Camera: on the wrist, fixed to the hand. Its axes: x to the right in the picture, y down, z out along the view.
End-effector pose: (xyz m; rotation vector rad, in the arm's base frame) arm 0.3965 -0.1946 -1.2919 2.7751 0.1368 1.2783
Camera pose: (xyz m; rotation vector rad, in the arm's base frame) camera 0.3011 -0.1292 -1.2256 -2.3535 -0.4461 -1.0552
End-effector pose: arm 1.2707 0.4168 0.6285 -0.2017 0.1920 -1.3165
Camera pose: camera 1.1818 0.4016 0.5303 0.3681 -0.2253 -1.2881
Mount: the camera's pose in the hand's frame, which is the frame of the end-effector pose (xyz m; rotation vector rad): -0.0042 -0.0619 -0.1180 0.6563 0.0178 0.0284
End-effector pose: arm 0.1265 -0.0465 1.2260 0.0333 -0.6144 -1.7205
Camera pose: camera 0.1126 -0.0805 1.0978 0.4974 -1.1356 -1.4248
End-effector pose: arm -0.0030 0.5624 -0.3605 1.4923 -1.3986 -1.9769
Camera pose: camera 0.1185 0.5345 -0.4077 -1.6761 2.1424 1.5179
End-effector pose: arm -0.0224 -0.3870 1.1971 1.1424 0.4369 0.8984
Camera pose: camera -0.0847 -0.3288 1.0946 1.7398 0.7646 0.8090
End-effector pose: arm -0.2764 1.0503 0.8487 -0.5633 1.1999 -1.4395
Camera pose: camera -0.4039 1.0873 0.8613 -0.0778 0.6767 -1.6993
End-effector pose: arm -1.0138 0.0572 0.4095 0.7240 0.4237 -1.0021
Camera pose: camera -1.0698 0.1236 0.3083 1.3222 0.0877 -1.1158
